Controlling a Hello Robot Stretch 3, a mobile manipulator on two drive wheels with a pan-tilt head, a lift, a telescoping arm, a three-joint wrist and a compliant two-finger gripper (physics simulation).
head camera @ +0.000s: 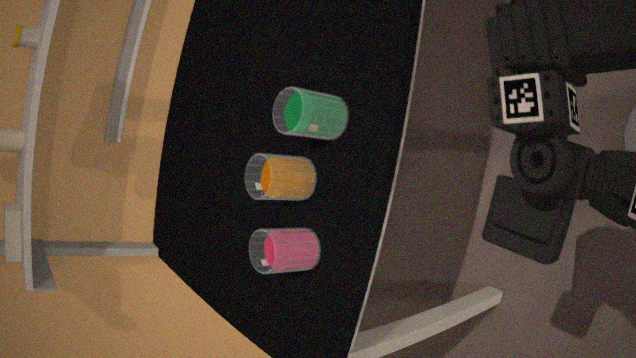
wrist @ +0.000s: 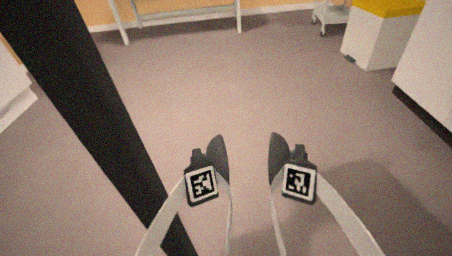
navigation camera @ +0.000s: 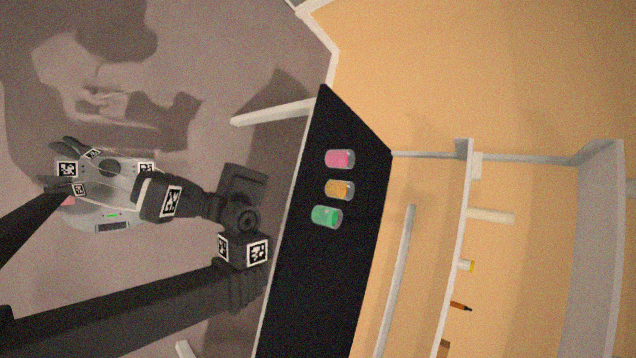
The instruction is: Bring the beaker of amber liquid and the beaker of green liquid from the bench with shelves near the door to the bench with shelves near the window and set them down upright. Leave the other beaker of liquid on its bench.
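Observation:
Three upright beakers stand in a row on the black top of a bench with shelves (head camera: 300, 310) (navigation camera: 320, 280): the beaker of green liquid (head camera: 315, 114) (navigation camera: 327, 216), the beaker of amber liquid (head camera: 287, 177) (navigation camera: 339, 190) in the middle, and the beaker of pink liquid (head camera: 291, 250) (navigation camera: 339, 158) nearest the bench end. My gripper (navigation camera: 56, 164) (wrist: 246, 150) is open and empty. It hangs above the robot base, off the bench's front side, pointing away from the beakers. The window bench cannot be told for certain in these views.
The arm (navigation camera: 150, 295) runs along the bench front, with the wrist (head camera: 550, 165) beside its edge. A shelf (navigation camera: 452, 280) with small items is above the bench. In the wrist view, a white bin with yellow lid (wrist: 370, 40), a cart (wrist: 332, 16) and a white table frame (wrist: 190, 14) stand far off.

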